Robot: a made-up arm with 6 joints. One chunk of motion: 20 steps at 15 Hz.
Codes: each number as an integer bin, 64 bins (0 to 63) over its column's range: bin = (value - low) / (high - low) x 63, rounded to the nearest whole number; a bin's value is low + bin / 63 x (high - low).
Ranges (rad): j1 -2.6..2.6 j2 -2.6..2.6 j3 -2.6..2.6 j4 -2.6..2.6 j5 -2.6..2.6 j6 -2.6..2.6
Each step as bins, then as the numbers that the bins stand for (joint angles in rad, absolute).
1 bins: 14 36 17 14 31 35
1 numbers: -1.4444 0.3714 -1.1968 -1.4444 -0.0413 0.2889
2 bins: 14 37 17 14 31 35
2 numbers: -1.4444 0.4540 -1.1968 -1.4444 -0.0413 0.2889
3 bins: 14 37 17 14 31 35
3 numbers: -1.4444 0.4540 -1.1968 -1.4444 -0.0413 0.2889
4 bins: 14 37 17 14 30 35
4 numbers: -1.4444 0.4540 -1.1968 -1.4444 -0.1238 0.2889
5 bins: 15 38 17 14 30 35
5 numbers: -1.3619 0.5365 -1.1968 -1.4444 -0.1238 0.2889
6 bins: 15 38 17 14 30 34
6 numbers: -1.3619 0.5365 -1.1968 -1.4444 -0.1238 0.2063
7 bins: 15 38 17 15 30 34
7 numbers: -1.3619 0.5365 -1.1968 -1.3619 -0.1238 0.2063
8 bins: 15 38 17 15 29 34
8 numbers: -1.3619 0.5365 -1.1968 -1.3619 -0.2063 0.2063
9 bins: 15 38 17 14 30 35
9 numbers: -1.3619 0.5365 -1.1968 -1.4444 -0.1238 0.2889
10 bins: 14 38 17 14 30 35
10 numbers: -1.4444 0.5365 -1.1968 -1.4444 -0.1238 0.2889
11 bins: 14 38 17 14 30 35
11 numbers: -1.4444 0.5365 -1.1968 -1.4444 -0.1238 0.2889
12 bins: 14 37 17 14 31 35
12 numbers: -1.4444 0.4540 -1.1968 -1.4444 -0.0413 0.2889
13 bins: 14 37 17 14 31 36
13 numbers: -1.4444 0.4540 -1.1968 -1.4444 -0.0413 0.3714
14 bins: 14 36 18 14 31 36
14 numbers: -1.4444 0.3714 -1.1143 -1.4444 -0.0413 0.3714
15 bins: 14 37 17 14 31 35
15 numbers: -1.4444 0.4540 -1.1968 -1.4444 -0.0413 0.2889
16 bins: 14 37 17 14 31 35
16 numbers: -1.4444 0.4540 -1.1968 -1.4444 -0.0413 0.2889
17 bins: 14 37 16 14 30 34
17 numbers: -1.4444 0.4540 -1.2794 -1.4444 -0.1238 0.2063
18 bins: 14 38 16 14 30 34
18 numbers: -1.4444 0.5365 -1.2794 -1.4444 -0.1238 0.2063
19 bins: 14 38 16 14 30 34
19 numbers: -1.4444 0.5365 -1.2794 -1.4444 -0.1238 0.2063
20 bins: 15 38 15 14 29 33
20 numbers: -1.3619 0.5365 -1.3619 -1.4444 -0.2063 0.1238
